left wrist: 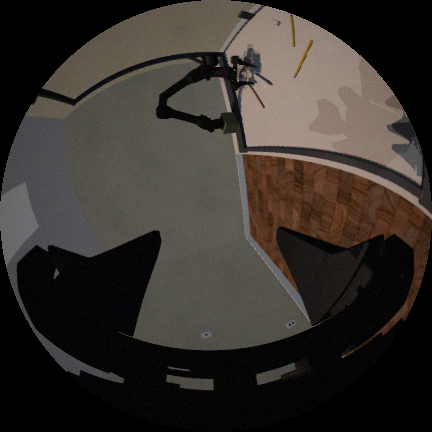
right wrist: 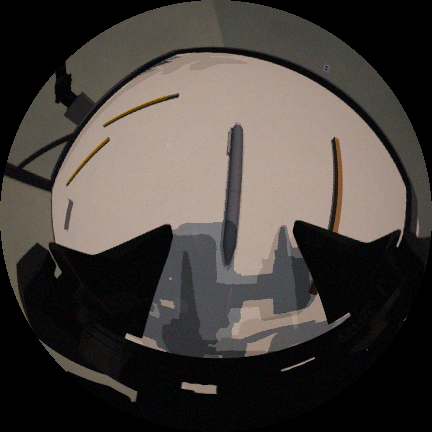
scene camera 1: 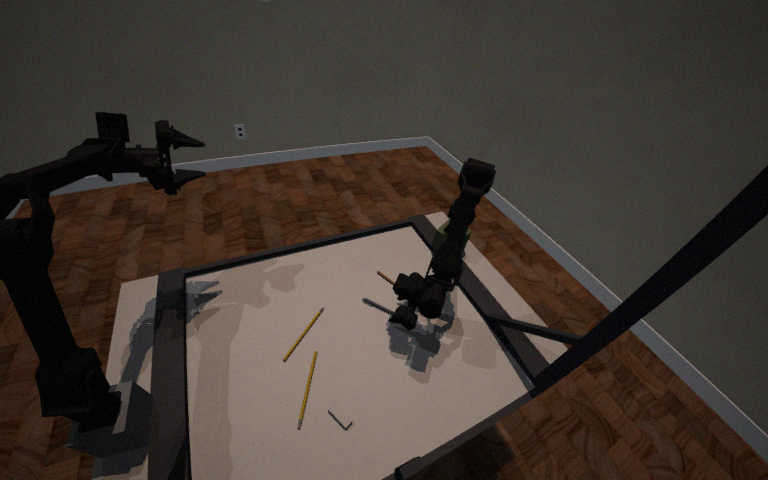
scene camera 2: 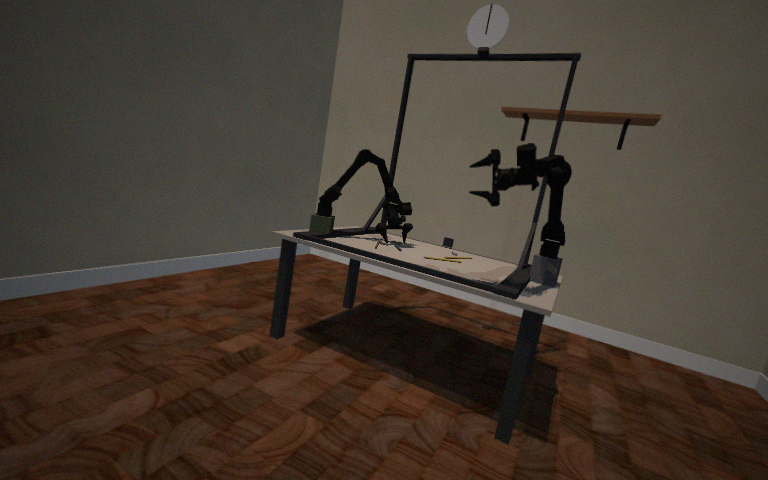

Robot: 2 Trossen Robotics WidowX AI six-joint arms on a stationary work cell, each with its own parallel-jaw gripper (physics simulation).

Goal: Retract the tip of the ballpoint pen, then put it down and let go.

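Places are measured from the left arm's base along level axes (x left, y back, z up), in millimetres.
Where they show: left gripper, between the fingertips: [left wrist: 219, 235] [scene camera 1: 205, 159] [scene camera 2: 469, 179]; right gripper, between the fingertips: [left wrist: 254, 74] [right wrist: 234, 228] [scene camera 1: 393, 309] [scene camera 2: 395, 243]; left arm's base, origin of its link: [right wrist: 72, 101] [scene camera 1: 100, 411] [scene camera 2: 548, 256]; right arm's base, origin of its link: [left wrist: 221, 123] [scene camera 2: 323, 215].
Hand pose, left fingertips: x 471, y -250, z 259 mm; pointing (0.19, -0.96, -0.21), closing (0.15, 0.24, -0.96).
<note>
Things, the pixels of their top centre, and the offset from my left fingertips. Level surfaces: height alone.
- dark grey ballpoint pen, centre of its top: [right wrist: 232, 178] [scene camera 1: 381, 306] [left wrist: 260, 77] dx -333, dy -411, dz -362 mm
- pale table, height of its surface: dz -374 mm
- brown stick, centre of its top: [right wrist: 339, 202] [scene camera 1: 397, 285] dx -267, dy -493, dz -367 mm
- small L-shaped grey piece, centre of its top: [right wrist: 64, 213] [scene camera 1: 340, 414] dx -586, dy -207, dz -362 mm
The dark grey ballpoint pen [scene camera 1: 376, 306] [left wrist: 264, 78] [right wrist: 234, 185] lies flat on the pale table [scene camera 1: 254, 441]. In the right wrist view its clip and button end point away from the wrist and its pointed end lies nearer; whether the writing tip is out is too small to tell. My right gripper [right wrist: 234, 228] [scene camera 2: 395, 242] is open and empty, pointing down low over the table. In its wrist view the pen lies in line with the gap between the fingers. My left gripper [scene camera 1: 203, 160] [scene camera 2: 471, 179] [left wrist: 219, 235] is open and empty, raised high above the table's other side.
A brown stick [scene camera 1: 386, 277] [right wrist: 337, 185] lies beside the pen, partly behind a right finger in the wrist view. Two yellow pencils [scene camera 1: 303, 335] [scene camera 1: 307, 390] and a small L-shaped grey piece [scene camera 1: 339, 420] lie farther off. A dark frame [scene camera 1: 171, 339] borders the tabletop.
</note>
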